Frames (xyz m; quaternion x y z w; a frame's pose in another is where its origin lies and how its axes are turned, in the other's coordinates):
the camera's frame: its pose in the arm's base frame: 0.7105 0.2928 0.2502 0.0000 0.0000 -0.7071 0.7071
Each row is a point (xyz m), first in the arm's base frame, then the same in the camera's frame.
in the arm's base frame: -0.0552 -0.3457 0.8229
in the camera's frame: 0.6385 -0.7657 0.5727
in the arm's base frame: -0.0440 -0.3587 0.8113
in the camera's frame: 0.6515 -0.7545 0.5611
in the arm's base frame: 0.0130 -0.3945 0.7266
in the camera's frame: 0.6873 -0.6975 0.4764
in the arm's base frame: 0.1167 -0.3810 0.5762
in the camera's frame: 0.6738 -0.5938 0.3260
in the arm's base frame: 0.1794 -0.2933 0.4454
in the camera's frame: 0.5861 -0.5311 0.1952
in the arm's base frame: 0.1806 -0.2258 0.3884
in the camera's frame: 0.5186 -0.5299 0.1382
